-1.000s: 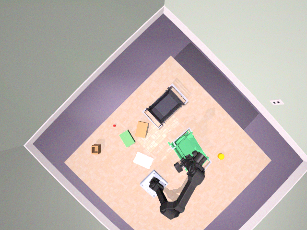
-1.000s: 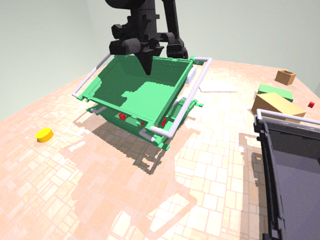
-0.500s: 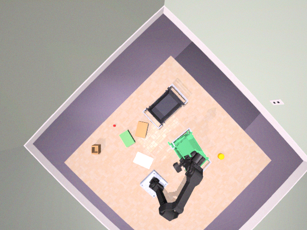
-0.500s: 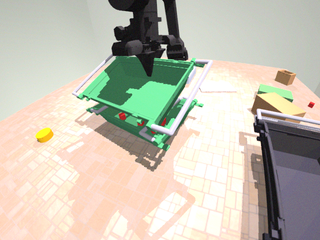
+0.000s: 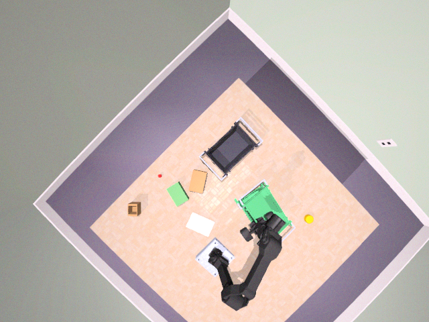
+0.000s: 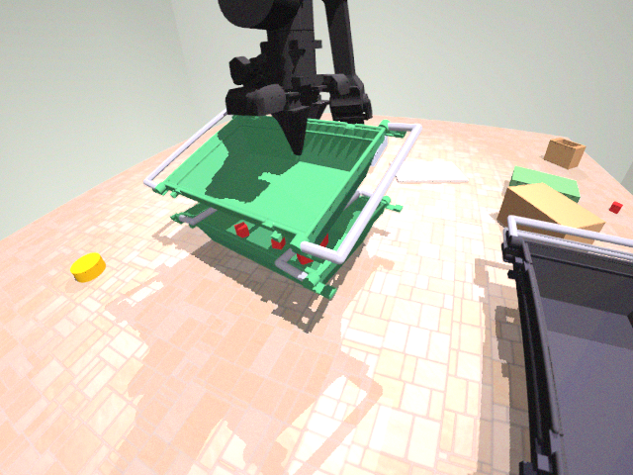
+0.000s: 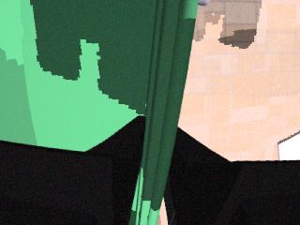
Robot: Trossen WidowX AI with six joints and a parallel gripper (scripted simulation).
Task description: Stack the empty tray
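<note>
My gripper tip is now 7 cm short of the green tray, 3 cm to the left of it and 1 cm below it. The rest, counted from my gripper tip: tan wedge: 38 cm to the left, 9 cm below, 2 cm behind; then white sheet: 23 cm behind, 21 cm to the left, 11 cm below; then yellow disc: 31 cm to the right, 19 cm ahead, 11 cm below.
</note>
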